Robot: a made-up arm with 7 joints.
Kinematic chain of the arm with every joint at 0, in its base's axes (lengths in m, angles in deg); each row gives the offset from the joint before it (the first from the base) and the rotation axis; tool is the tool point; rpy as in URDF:
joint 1: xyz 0 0 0.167 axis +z
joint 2: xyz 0 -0.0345 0.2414 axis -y
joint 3: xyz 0 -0.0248 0.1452 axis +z
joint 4: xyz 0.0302 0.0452 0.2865 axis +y
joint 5: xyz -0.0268 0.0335 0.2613 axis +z
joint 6: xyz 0 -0.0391 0.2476 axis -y
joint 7: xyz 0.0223 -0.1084 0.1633 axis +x
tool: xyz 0 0 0 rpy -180 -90 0
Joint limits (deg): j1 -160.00..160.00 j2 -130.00..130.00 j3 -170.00..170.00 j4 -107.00..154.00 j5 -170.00..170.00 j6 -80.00..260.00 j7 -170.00..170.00
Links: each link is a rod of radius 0.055 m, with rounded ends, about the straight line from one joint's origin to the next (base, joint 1, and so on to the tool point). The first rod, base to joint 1, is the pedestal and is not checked.
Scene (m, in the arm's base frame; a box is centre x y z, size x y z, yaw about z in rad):
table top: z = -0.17
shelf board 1: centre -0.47 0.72 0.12 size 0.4 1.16 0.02 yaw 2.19
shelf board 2: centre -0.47 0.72 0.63 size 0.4 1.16 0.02 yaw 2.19
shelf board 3: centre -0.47 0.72 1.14 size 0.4 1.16 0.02 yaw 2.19
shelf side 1: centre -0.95 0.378 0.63 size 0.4 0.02 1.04 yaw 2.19
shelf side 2: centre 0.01 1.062 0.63 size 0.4 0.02 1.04 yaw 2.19
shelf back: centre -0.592 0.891 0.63 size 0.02 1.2 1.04 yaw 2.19
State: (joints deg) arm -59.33 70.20 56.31 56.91 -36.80 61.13 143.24
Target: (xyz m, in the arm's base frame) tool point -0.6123 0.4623 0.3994
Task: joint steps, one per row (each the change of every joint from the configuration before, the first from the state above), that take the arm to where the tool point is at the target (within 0.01 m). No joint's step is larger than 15 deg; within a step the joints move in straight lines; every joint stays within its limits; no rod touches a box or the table.
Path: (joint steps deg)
1: 13.40 -4.77 -1.45 12.25 -0.36 6.02 -5.71
2: 13.40 -4.76 -1.45 12.25 -0.37 6.01 -5.71
3: 13.39 -4.77 -1.45 12.25 -0.36 6.02 -5.70
4: 13.40 -4.77 -1.45 12.26 -0.37 6.02 -5.71
5: 13.40 -4.76 -1.45 12.25 -0.36 6.01 -5.71
6: 13.40 -4.77 -1.45 12.25 -0.37 6.02 -5.71
7: 2.61 12.67 6.91 1.97 2.55 4.61 6.85
8: 2.61 12.67 6.91 1.98 2.54 4.61 6.85
9: 2.61 12.67 6.90 1.97 2.54 4.60 6.85
10: 2.61 12.67 6.91 1.98 2.54 4.61 6.85
11: 2.61 12.67 6.90 1.97 2.54 4.61 6.85
12: -9.73 -1.91 -1.68 -12.68 -2.47 -7.10 0.00
13: -9.74 -1.92 -1.68 -12.68 -2.48 -7.10 0.00
14: -9.73 -1.91 -1.68 -12.68 -2.47 -7.09 0.00

